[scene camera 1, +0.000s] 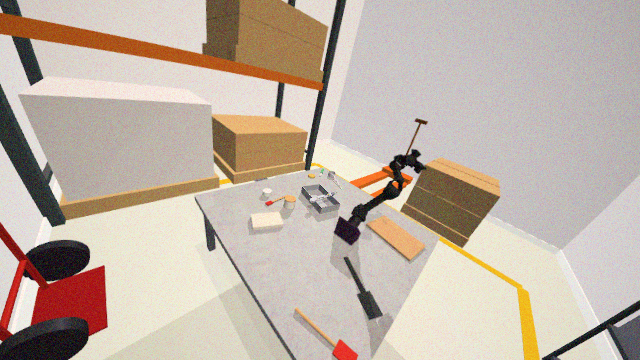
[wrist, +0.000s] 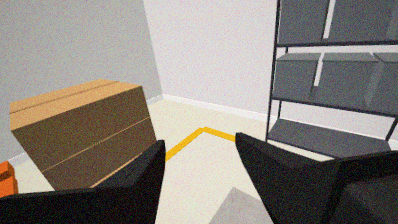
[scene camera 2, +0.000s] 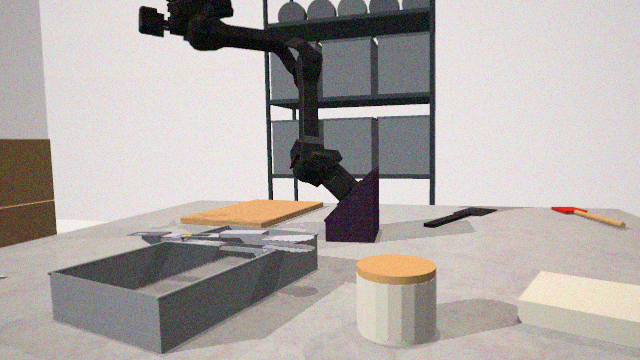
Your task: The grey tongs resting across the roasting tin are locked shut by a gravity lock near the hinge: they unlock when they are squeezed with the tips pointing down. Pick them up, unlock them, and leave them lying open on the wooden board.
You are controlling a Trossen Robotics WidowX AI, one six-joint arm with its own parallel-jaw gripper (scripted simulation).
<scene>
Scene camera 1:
wooden board: 403, 242
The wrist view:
my gripper: 200, 141
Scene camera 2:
cork-lidded jar: 396, 294
wooden board: 259, 213
grey roasting tin: 164, 294
</scene>
